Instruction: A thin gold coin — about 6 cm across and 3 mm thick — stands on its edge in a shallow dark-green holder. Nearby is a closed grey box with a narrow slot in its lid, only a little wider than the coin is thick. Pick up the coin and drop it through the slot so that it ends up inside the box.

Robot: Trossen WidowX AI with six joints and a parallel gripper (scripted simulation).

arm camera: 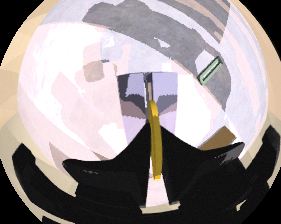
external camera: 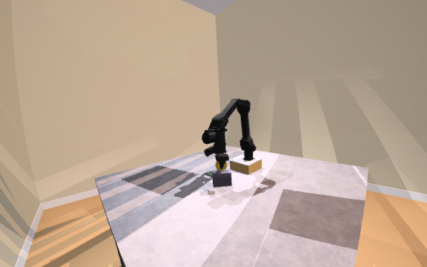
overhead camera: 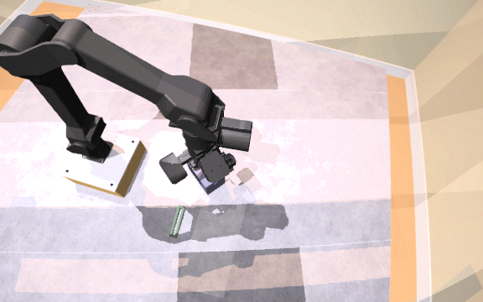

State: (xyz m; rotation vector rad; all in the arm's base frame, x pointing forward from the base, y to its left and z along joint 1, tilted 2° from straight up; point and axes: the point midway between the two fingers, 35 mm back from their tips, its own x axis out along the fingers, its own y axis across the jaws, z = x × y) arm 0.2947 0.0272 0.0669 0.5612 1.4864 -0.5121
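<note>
Right now the gold coin is 1 cm above my gripper tip.
</note>
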